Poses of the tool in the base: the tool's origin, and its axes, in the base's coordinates. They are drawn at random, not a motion.
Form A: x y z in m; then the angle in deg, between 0 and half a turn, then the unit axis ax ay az.
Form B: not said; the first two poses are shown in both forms.
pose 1, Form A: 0.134 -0.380 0.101 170.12 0.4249 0.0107 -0.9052
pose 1, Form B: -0.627 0.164 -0.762 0.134; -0.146 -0.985 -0.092 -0.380; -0.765 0.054 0.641 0.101; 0 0 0 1
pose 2, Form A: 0.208 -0.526 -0.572 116.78 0.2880 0.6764 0.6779
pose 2, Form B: -0.330 -0.323 0.887 0.208; 0.888 0.213 0.408 -0.526; -0.321 0.922 0.216 -0.572; 0 0 0 1
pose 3, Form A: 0.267 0.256 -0.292 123.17 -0.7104 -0.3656 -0.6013
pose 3, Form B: 0.234 0.905 0.355 0.267; -0.101 -0.340 0.935 0.256; 0.967 -0.255 0.012 -0.292; 0 0 0 1
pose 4, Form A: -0.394 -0.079 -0.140 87.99 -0.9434 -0.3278 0.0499
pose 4, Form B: 0.894 0.249 -0.373 -0.394; 0.348 0.139 0.927 -0.079; 0.282 -0.959 0.037 -0.140; 0 0 0 1
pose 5, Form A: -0.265 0.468 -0.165 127.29 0.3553 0.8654 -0.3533
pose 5, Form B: -0.403 0.775 0.487 -0.265; 0.213 0.597 -0.774 0.468; -0.890 -0.208 -0.405 -0.165; 0 0 0 1
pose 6, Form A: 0.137 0.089 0.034 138.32 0.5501 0.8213 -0.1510
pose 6, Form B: -0.218 0.890 0.401 0.137; 0.689 0.432 -0.582 0.089; -0.691 0.149 -0.707 0.034; 0 0 0 1
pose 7, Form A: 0.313 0.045 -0.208 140.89 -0.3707 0.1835 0.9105
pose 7, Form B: -0.532 -0.695 -0.484 0.313; 0.454 -0.716 0.531 0.045; -0.715 0.063 0.696 -0.208; 0 0 0 1
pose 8, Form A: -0.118 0.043 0.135 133.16 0.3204 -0.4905 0.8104
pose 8, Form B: -0.511 -0.856 0.079 -0.118; 0.326 -0.279 -0.903 0.043; 0.795 -0.436 0.422 0.135; 0 0 0 1
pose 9, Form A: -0.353 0.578 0.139 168.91 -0.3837 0.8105 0.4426
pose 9, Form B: -0.690 -0.701 -0.181 -0.353; -0.531 0.320 0.785 0.578; -0.492 0.637 -0.593 0.139; 0 0 0 1
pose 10, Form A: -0.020 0.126 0.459 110.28 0.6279 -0.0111 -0.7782
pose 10, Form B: 0.184 0.721 -0.668 -0.020; -0.739 -0.346 -0.577 0.126; -0.648 0.601 0.469 0.459; 0 0 0 1
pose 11, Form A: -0.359 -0.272 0.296 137.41 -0.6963 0.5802 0.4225
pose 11, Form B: 0.106 -0.987 -0.118 -0.359; -0.416 -0.152 0.897 -0.272; -0.903 -0.046 -0.426 0.296; 0 0 0 1
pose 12, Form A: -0.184 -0.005 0.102 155.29 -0.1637 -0.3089 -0.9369
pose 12, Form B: -0.857 0.488 0.164 -0.184; -0.295 -0.726 0.621 -0.005; 0.422 0.484 0.767 0.102; 0 0 0 1
